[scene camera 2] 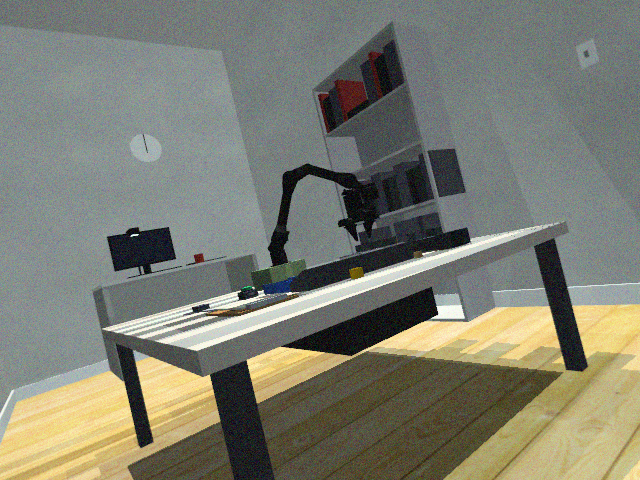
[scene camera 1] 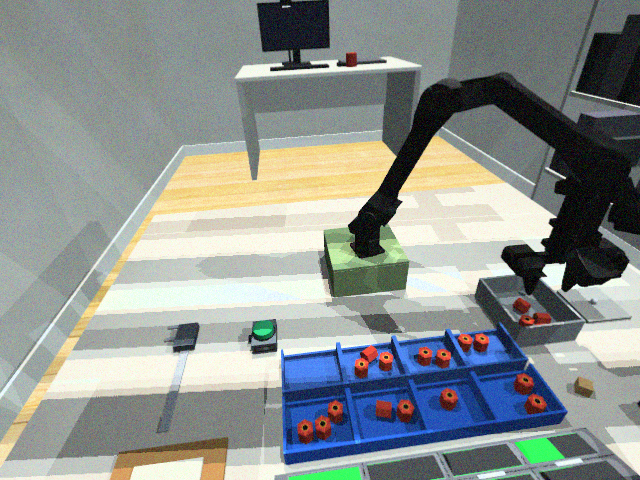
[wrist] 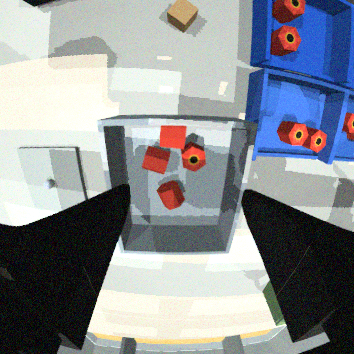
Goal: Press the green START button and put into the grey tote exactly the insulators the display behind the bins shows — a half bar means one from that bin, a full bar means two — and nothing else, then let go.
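My gripper is open and empty above the grey tote. Several red insulators lie in the tote, one with its hole facing up. The blue bins form two rows; the back-left bin is empty and the others hold red insulators. The green START button is on a dark box left of the bins. The display is cut off in scene camera 1; a wide green bar and a narrower one show.
A wooden cube lies right of the bins. A flat plate with a knob lies beside the tote. A caliper and an orange-brown frame lie at the left. A yellow block is near the display.
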